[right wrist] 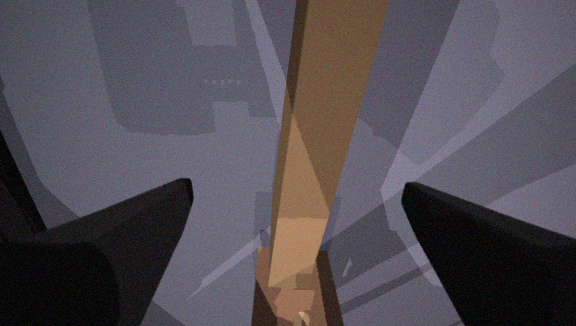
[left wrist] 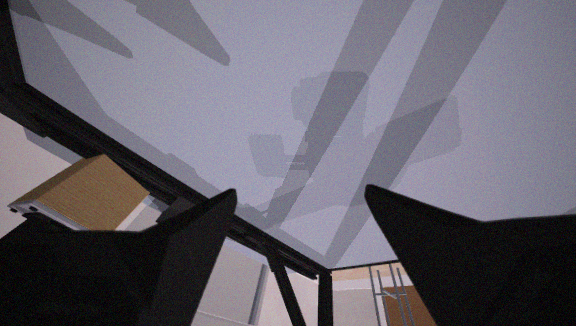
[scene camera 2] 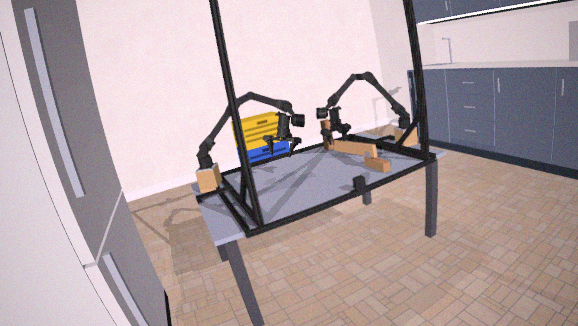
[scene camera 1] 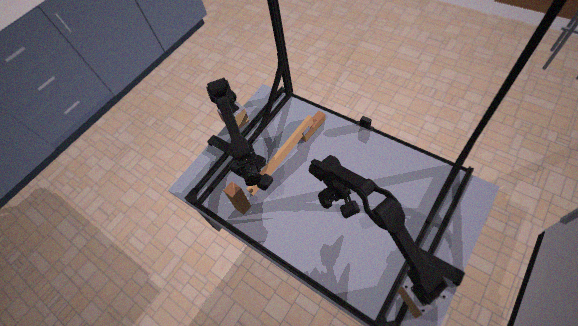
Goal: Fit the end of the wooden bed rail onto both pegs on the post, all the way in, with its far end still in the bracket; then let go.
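Places are measured from the left arm's base along level axes (x right, y ahead, z up), in centimetres.
Pixels of known places: left gripper, between the fingertips: [left wrist: 300,192] [scene camera 2: 280,156] [scene camera 1: 351,202]; right gripper, between the fingertips: [right wrist: 299,190] [scene camera 2: 337,143]; left arm's base, origin of its link: [left wrist: 55,225] [scene camera 2: 206,166] [scene camera 1: 424,291]; right arm's base, origin of its link: [scene camera 2: 405,127].
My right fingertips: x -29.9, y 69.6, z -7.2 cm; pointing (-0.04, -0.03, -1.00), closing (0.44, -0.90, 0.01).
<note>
Ahead of a thing's pixels: the offset from my right fingertips to its top centre. "*": to the spot under its first point.
The long wooden rail [scene camera 1: 287,150] [scene camera 2: 352,147] [right wrist: 325,125] runs between the upright post [scene camera 1: 237,197] [scene camera 2: 325,125] [right wrist: 295,300] and the bracket block @(dx +37.4, dy +14.5, dz +2.1 cm) [scene camera 1: 316,126] [scene camera 2: 377,164]. Its far end is at the bracket; how deep it sits is unclear. In the right wrist view its near end overlaps the post's edge, with one peg @(* dx -5.9, dy -3.3, dz +1.1 cm) [right wrist: 301,317] beyond it, uncovered. My right gripper [scene camera 1: 249,169] [scene camera 2: 336,133] [right wrist: 299,190] is open above the rail near the post, one finger out to each side. My left gripper [scene camera 1: 337,198] [scene camera 2: 283,146] [left wrist: 300,192] is open and empty above the table, away from the rail.
A black frame [scene camera 2: 310,210] edges the table, with tall uprights. A small black block @(* dx +58.0, dy +0.8, dz -0.3 cm) [scene camera 1: 365,122] [scene camera 2: 360,183] sits on one frame edge. A wooden block [scene camera 2: 208,178] [left wrist: 90,192] stands under the left arm's base. Yellow boxes [scene camera 2: 257,131] stand behind the table in scene camera 2.
</note>
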